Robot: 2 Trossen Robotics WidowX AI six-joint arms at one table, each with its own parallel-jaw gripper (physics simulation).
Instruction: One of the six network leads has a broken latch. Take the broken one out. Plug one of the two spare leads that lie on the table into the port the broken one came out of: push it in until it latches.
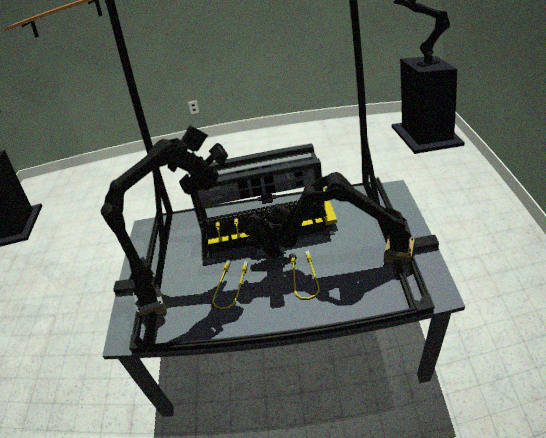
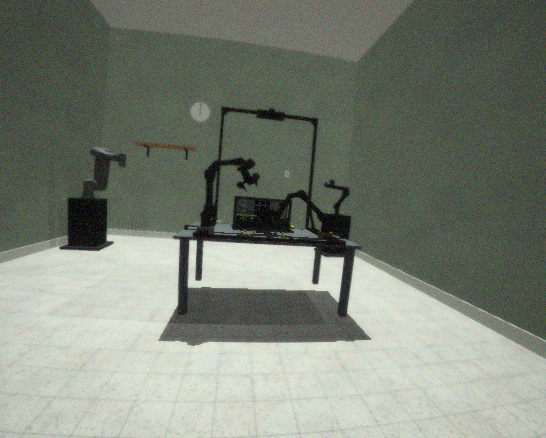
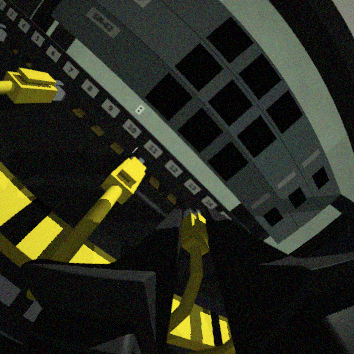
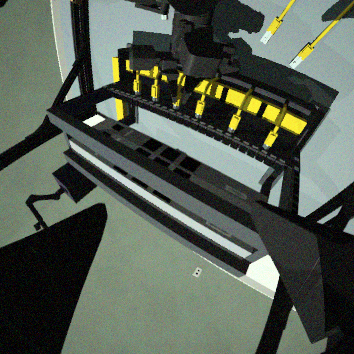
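The patch panel with numbered ports stands at the front of the black rack. Six yellow leads run to it. My left gripper is shut on the plug of one lead, near the label 14. I cannot tell whether its tip sits in the port. Neighbouring leads lie to its left. Two spare leads lie on the table in front of the rack. My right gripper is open and empty, high above the rack's left end.
A yellow cable tray runs under the leads. Black frame posts rise behind the rack. A raised rail runs along the table's front edge. Other arms on black pedestals stand away from the table.
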